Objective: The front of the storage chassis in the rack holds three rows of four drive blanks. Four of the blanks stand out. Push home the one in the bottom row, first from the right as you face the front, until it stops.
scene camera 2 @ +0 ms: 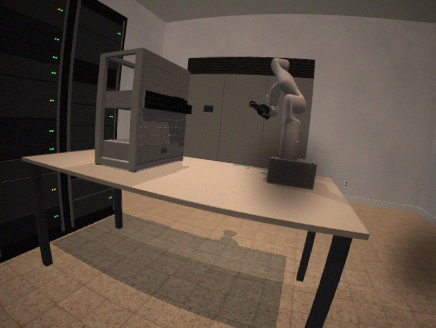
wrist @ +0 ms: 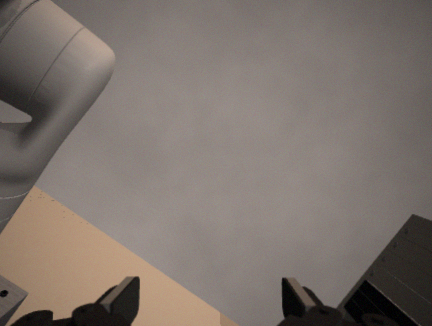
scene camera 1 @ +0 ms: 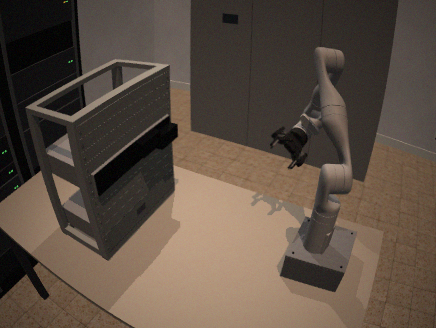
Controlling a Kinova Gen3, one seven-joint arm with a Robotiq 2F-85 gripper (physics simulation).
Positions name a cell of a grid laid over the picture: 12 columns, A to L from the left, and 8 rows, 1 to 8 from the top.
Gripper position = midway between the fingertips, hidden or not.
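My gripper (scene camera 1: H4), (wrist: F8). Grey rack (scene camera 1: D4), (scene camera 2: E3).
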